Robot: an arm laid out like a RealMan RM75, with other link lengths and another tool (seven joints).
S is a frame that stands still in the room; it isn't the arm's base.
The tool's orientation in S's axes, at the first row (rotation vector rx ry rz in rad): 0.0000, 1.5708, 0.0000
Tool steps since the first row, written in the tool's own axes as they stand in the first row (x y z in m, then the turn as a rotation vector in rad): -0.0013, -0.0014, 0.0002, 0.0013, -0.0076, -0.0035; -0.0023, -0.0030, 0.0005, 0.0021, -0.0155, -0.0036; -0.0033, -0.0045, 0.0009, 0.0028, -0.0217, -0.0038; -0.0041, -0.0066, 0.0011, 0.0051, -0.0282, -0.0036; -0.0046, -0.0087, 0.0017, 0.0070, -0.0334, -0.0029; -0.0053, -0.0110, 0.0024, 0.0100, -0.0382, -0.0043
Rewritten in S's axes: 0.0002, -0.0014, 0.0013, -0.0035, -0.0076, -0.0013; 0.0005, -0.0030, 0.0023, -0.0036, -0.0155, -0.0021; 0.0009, -0.0045, 0.0033, -0.0038, -0.0217, -0.0028; 0.0011, -0.0066, 0.0041, -0.0036, -0.0282, -0.0051; 0.0017, -0.0087, 0.0046, -0.0029, -0.0334, -0.0070; 0.0024, -0.0110, 0.0053, -0.0043, -0.0382, -0.0100
